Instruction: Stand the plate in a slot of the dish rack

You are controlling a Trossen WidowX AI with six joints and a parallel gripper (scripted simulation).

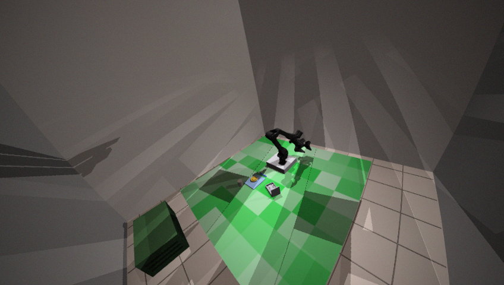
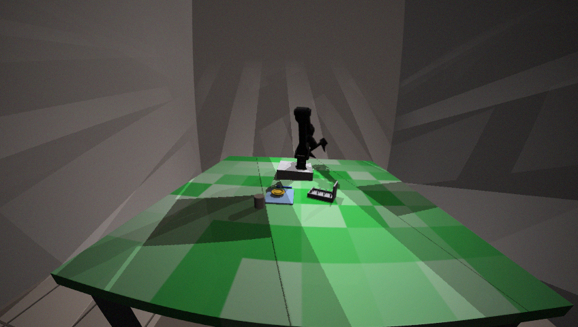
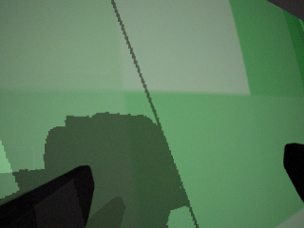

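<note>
The grey dish rack is 50 cm ahead of my gripper tip, 13 cm to the right of it and 6 cm below it. The rest, counted from my gripper tip: blue spoon 38 cm ahead, 31 cm to the right, 8 cm below; yellow-brown plate 47 cm ahead, 34 cm to the right, 7 cm below; blue mat 48 cm ahead, 33 cm to the right, 8 cm below.
</note>
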